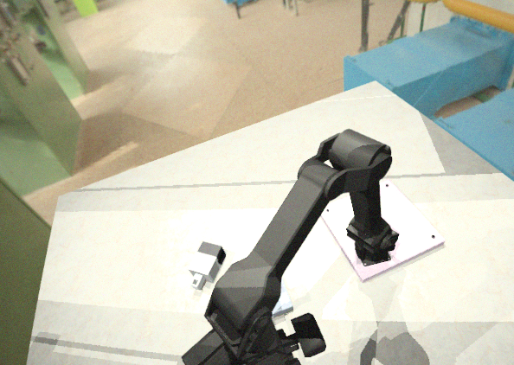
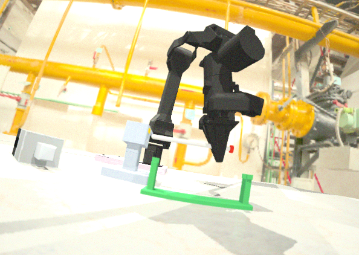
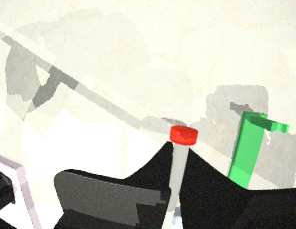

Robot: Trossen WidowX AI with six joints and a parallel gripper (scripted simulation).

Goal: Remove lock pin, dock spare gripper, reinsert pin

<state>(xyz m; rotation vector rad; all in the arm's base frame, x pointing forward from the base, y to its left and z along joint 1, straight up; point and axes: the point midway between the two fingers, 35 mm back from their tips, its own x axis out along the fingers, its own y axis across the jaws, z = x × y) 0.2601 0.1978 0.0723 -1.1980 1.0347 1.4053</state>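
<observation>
The green cradle lies 10 cm ahead of my gripper tip, 2 cm to the right of it and 3 cm below it. Also, from my gripper tip: spare gripper (14 cm ahead, 26 cm to the right, 3 cm below); then grey mount (1 cm ahead, 15 cm to the right, 1 cm below).
</observation>
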